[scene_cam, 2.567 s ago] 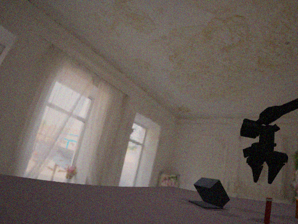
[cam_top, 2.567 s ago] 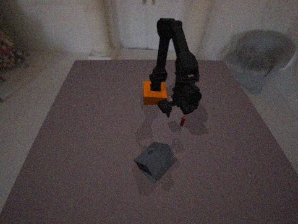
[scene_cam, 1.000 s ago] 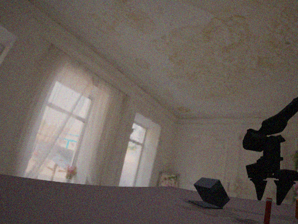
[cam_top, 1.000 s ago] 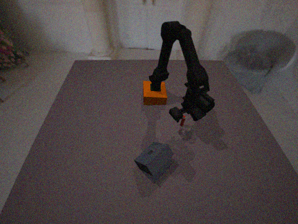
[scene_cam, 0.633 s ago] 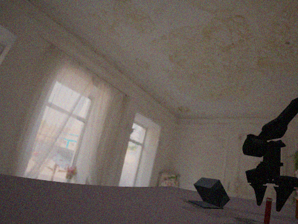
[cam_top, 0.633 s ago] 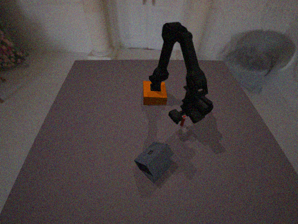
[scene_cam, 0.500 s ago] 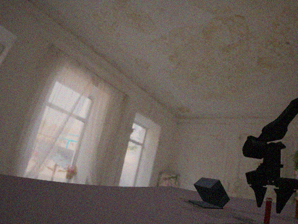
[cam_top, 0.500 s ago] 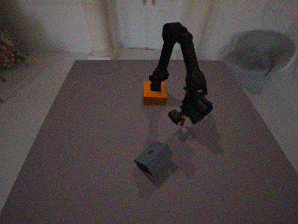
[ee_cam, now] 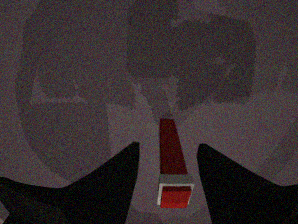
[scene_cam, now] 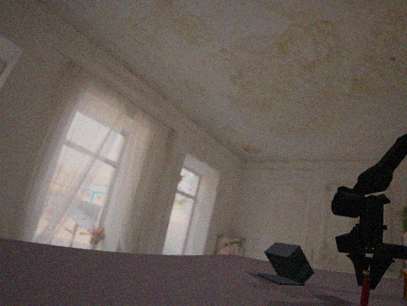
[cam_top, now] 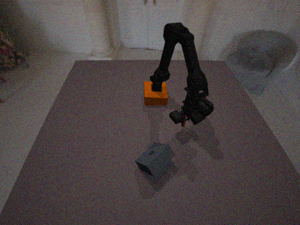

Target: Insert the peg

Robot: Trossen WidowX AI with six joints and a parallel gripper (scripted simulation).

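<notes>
The panel lies 21 cm ahead of my gripper tip, 17 cm to the right of it and 2 cm above it. The rest, counted from my gripper tip: peg 2 cm above.
</notes>
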